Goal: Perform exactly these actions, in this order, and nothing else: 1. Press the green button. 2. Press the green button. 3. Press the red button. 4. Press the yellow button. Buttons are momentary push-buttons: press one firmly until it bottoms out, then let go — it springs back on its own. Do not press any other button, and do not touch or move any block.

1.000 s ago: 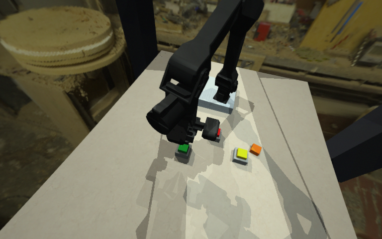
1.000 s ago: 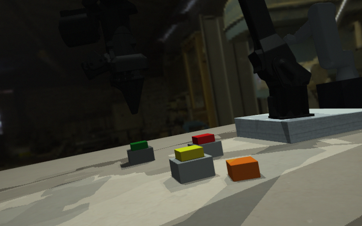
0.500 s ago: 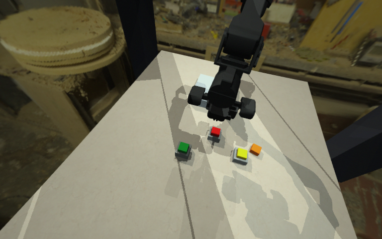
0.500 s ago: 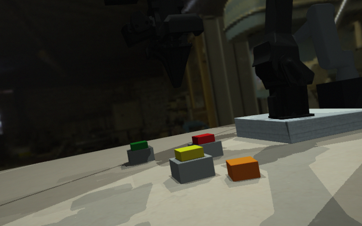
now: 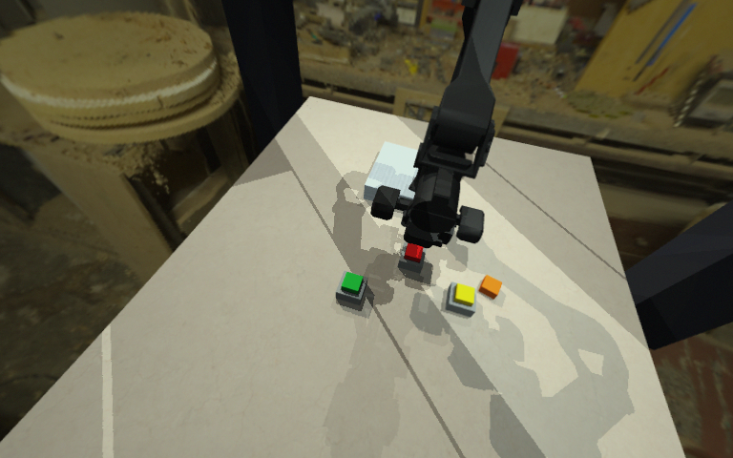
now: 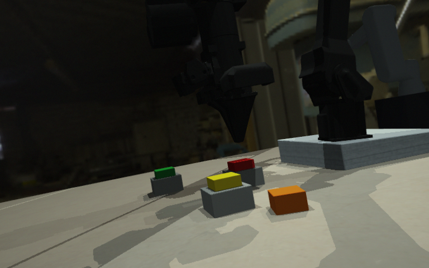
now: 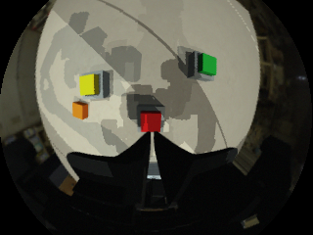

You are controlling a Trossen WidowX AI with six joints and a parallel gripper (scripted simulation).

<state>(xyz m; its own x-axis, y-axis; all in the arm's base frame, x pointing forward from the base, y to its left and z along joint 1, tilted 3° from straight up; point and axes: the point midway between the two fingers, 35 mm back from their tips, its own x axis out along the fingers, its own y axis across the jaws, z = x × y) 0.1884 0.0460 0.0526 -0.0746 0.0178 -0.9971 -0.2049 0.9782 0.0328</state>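
Right now my gripper tip is 30 mm above the red button. Also, from my gripper tip: yellow button 40 mm ahead, 120 mm to the left, 30 mm below; then orange block 20 mm behind, 160 mm to the left, 60 mm below; then green button 130 mm ahead, 70 mm to the right, 30 mm below.
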